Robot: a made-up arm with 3 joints.
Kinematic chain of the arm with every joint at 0, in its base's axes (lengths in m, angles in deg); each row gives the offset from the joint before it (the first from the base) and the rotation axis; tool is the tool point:
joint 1: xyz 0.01 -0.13 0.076 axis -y
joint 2: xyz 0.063 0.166 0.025 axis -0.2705 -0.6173 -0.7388
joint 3: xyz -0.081 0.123 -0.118 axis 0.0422 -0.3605 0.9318
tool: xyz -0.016 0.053 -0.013
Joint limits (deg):
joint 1: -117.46..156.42
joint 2: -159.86..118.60
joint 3: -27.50..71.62
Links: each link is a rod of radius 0.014 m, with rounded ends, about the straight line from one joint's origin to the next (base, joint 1, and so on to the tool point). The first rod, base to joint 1, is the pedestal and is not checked.
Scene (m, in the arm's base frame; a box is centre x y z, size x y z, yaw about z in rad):
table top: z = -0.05
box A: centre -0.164 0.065 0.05 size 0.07 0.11 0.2 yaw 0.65
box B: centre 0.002 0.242 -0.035 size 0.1 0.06 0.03 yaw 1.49
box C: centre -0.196 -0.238 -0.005 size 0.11 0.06 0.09 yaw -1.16
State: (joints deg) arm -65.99 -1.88 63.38
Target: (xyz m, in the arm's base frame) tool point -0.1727 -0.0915 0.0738
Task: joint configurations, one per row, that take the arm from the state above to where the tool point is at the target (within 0.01 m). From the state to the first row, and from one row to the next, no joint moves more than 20 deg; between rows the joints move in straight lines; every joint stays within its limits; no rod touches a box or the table.
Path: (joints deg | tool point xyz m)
1: -62.93 -20.57 52.04 | -0.1066 0.1539 0.1572
2: -59.86 -39.25 40.70 | -0.0821 0.1182 0.2088
3: -56.80 -57.94 29.36 | -0.0515 0.0717 0.2461
4: -53.73 -76.62 18.02 | -0.0160 0.0200 0.2665
5: -50.67 -95.31 6.68 | 0.0230 -0.0315 0.2697
6: -47.61 -114.00 -4.66 | 0.0638 -0.0776 0.2566
7: -44.54 -132.68 -16.00 | 0.1046 -0.1141 0.2296
8: -41.48 -151.37 -27.35 | 0.1434 -0.1382 0.1919
9: -24.76 -144.77 -19.14 | 0.0868 -0.1336 0.2358
10: -8.03 -138.16 -10.94 | 0.0172 -0.1278 0.2539
11: 8.69 -131.56 -2.74 | -0.0542 -0.1208 0.2433
12: 25.41 -124.95 5.47 | -0.1159 -0.1124 0.2051
13: 42.13 -118.35 13.67 | -0.1578 -0.1026 0.1455
14: 58.86 -111.75 21.87 | -0.1727 -0.0915 0.0738

